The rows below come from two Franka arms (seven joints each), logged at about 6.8 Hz.
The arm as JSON. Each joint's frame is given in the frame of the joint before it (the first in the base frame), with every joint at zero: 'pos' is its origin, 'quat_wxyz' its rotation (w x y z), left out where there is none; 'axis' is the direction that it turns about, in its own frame. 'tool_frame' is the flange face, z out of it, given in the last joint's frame.
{
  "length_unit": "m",
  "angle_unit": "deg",
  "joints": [
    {
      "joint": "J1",
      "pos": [
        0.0,
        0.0,
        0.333
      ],
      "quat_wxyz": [
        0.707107,
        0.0,
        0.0,
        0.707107
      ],
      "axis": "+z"
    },
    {
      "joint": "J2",
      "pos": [
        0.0,
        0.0,
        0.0
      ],
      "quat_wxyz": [
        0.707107,
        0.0,
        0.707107,
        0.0
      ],
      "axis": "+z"
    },
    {
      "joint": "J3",
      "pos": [
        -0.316,
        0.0,
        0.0
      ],
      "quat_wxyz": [
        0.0,
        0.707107,
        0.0,
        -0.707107
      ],
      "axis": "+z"
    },
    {
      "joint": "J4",
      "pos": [
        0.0,
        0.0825,
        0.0
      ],
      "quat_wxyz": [
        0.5,
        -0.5,
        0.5,
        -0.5
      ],
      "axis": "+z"
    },
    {
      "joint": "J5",
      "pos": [
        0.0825,
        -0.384,
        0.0
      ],
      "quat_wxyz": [
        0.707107,
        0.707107,
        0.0,
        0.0
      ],
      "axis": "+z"
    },
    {
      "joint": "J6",
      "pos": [
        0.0,
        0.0,
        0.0
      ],
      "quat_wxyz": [
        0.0,
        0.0,
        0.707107,
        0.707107
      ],
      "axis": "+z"
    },
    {
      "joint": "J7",
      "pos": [
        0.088,
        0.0,
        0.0
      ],
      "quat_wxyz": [
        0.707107,
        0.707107,
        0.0,
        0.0
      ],
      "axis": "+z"
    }
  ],
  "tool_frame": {
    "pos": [
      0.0,
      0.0,
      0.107
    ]
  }
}
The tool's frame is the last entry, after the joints.
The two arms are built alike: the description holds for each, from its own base.
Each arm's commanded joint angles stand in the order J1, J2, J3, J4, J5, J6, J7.
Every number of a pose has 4 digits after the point. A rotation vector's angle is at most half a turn.
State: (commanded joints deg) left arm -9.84 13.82 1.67 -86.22 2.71 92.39 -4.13; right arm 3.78 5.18 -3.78 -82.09 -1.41 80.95 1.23
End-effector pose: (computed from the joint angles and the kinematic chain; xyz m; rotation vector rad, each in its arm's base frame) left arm 0.6152 -0.0852 0.5169 -3.0652 0.1166 0.1949; right arm 0.5660 -0.0011 0.6251 3.1051 -0.0374 -0.1706
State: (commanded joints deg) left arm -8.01 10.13 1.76 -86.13 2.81 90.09 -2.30; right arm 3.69 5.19 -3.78 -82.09 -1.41 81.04 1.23
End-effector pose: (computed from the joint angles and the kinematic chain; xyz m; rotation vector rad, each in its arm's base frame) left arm 0.6003 -0.0620 0.5541 -3.0733 0.1104 0.1589; right arm 0.5662 -0.0019 0.6251 3.1052 -0.0398 -0.1685
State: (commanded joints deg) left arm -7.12 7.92 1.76 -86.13 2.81 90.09 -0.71; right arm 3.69 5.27 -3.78 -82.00 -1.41 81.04 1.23
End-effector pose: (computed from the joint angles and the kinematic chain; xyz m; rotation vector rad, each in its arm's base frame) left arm 0.5923 -0.0515 0.5772 -3.0804 0.1280 0.1020; right arm 0.5666 -0.0019 0.6250 3.1052 -0.0398 -0.1682
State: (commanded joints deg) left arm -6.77 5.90 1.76 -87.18 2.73 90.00 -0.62; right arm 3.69 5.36 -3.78 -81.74 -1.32 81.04 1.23
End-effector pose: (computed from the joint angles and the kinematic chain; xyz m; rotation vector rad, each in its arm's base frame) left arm 0.5827 -0.0469 0.5892 -3.0849 0.1203 0.0790; right arm 0.5671 -0.0017 0.6262 3.1069 -0.0396 -0.1637
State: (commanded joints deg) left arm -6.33 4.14 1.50 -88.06 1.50 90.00 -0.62; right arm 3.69 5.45 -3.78 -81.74 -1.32 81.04 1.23
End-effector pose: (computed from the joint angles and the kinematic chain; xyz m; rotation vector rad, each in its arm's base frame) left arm 0.5739 -0.0462 0.5997 -3.1091 0.1151 0.0576; right arm 0.5676 -0.0016 0.6253 3.1067 -0.0395 -0.1661
